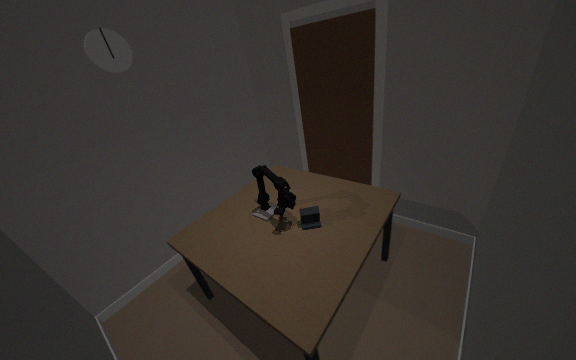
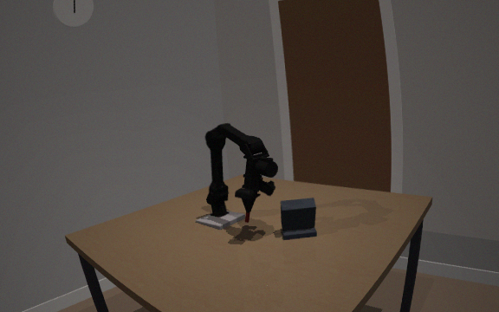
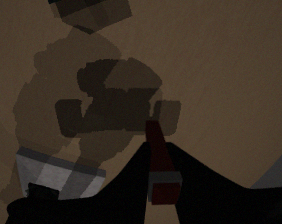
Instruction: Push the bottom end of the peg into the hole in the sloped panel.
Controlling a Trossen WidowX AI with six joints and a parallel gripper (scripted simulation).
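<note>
Right now my gripper tip is 140 mm short of the dark sloped panel block, 130 mm to the right of it and 30 mm above it. Round my gripper tip: red peg (20 mm above).
</note>
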